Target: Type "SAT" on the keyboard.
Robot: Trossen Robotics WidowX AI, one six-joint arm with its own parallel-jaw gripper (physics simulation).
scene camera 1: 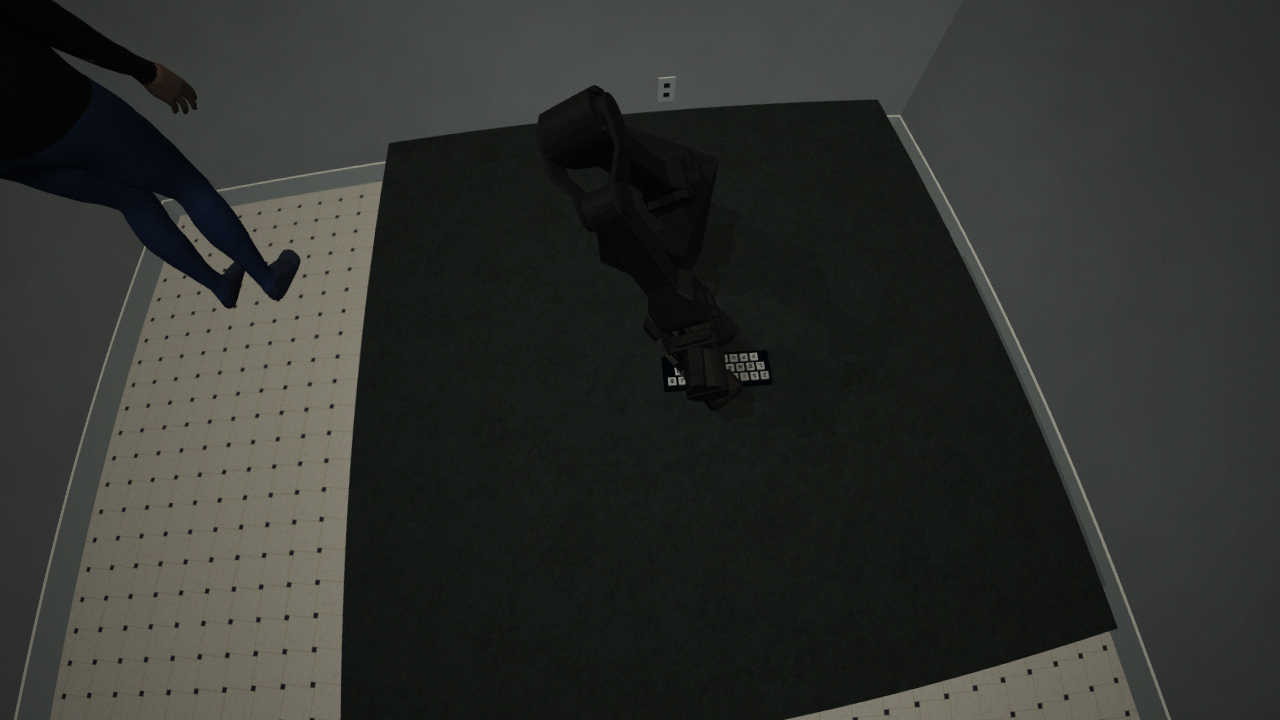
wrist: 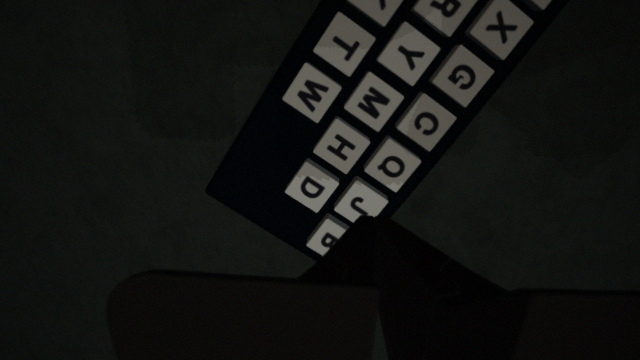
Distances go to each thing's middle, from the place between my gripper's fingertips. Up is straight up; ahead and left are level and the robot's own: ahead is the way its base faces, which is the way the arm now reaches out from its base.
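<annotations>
Position of the black keyboard (scene camera 1: 762, 355) relative to my hand: 3 cm below, 7 cm to the left.
</annotations>
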